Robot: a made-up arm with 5 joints. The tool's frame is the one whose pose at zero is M.
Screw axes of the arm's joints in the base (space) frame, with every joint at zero. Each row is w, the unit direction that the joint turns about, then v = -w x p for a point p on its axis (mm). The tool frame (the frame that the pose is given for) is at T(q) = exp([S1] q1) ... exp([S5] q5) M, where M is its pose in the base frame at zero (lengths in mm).
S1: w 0 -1 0 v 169 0 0
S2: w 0 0 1 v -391 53 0
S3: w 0 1 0 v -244 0 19
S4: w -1 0 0 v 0 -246 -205
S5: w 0 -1 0 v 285 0 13
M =
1 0 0 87
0 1 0 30
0 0 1 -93
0 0 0 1
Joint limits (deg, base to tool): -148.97..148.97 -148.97..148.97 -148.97..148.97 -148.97..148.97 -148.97..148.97
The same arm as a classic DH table. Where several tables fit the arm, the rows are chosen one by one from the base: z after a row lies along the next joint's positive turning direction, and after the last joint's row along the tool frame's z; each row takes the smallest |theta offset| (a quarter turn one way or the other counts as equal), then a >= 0, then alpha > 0; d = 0 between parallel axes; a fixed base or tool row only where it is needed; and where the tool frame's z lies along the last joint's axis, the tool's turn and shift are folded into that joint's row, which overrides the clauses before.
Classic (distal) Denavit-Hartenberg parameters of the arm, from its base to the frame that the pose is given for. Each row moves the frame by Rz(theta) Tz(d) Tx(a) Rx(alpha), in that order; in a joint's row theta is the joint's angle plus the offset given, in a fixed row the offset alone. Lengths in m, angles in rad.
base (fixed): a 0, alpha 1.5708, d 0.169, theta_offset 0
joint 1: a -0.053, alpha -1.5708, d 0.391, theta_offset 0
joint 2: a 0.072, alpha -1.5708, d 0.075, theta_offset 0
joint 3: a 0.002, alpha 1.5708, d 0.186, theta_offset -1.5708
joint 4: a 0.039, alpha 1.5708, d 0.032, theta_offset 0
joint 5: a 0.1, alpha -1.5708, d -0.235, theta_offset -1.5708
tool (fixed): a 0, alpha 0, d -0.378, theta_offset 0
Joint limits (rad, base to tool): -2.6..2.6 -2.6..2.6 -2.6..2.6 -2.6..2.6 -2.6..2.6

